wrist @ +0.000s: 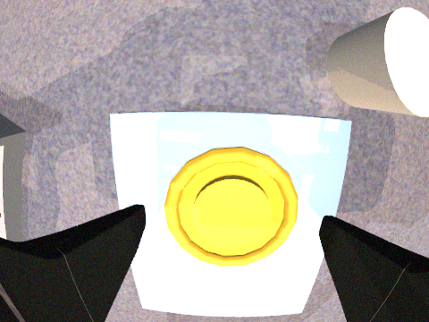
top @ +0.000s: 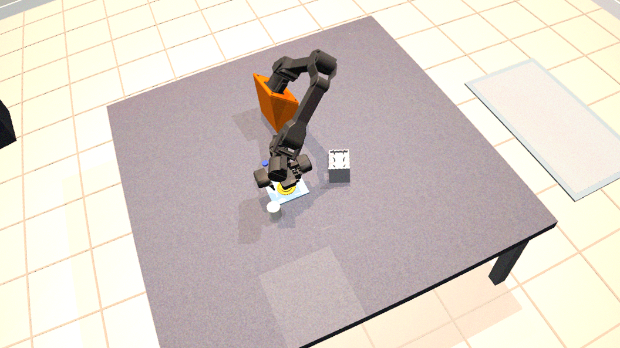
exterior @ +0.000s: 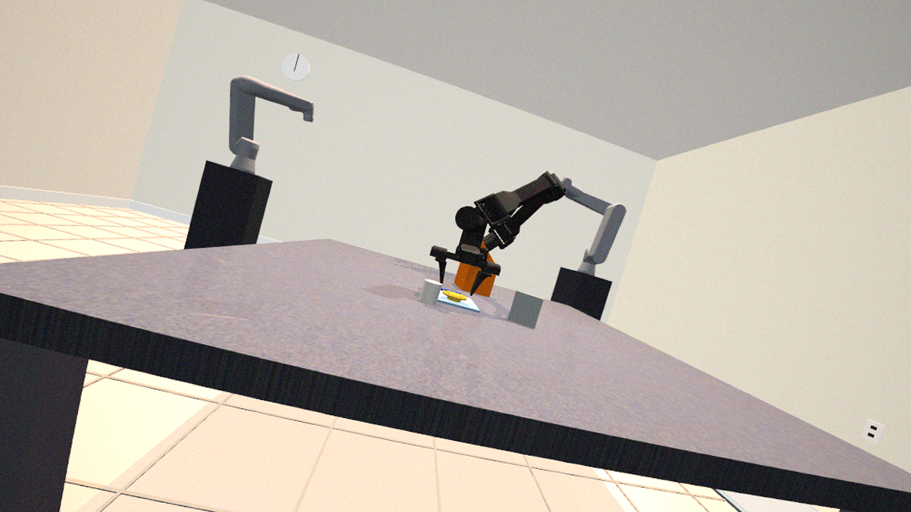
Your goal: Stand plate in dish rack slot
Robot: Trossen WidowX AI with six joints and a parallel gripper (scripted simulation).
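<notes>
Now: the yellow plate 10 mm below my gripper tip. The rest, counted from my gripper tip: blue spoon: 150 mm behind, 30 mm below, 20 mm to the left; then white cup: 80 mm to the right, 60 mm ahead, 10 mm below; then white mat: 30 mm below, 30 mm behind, 10 mm to the left.
</notes>
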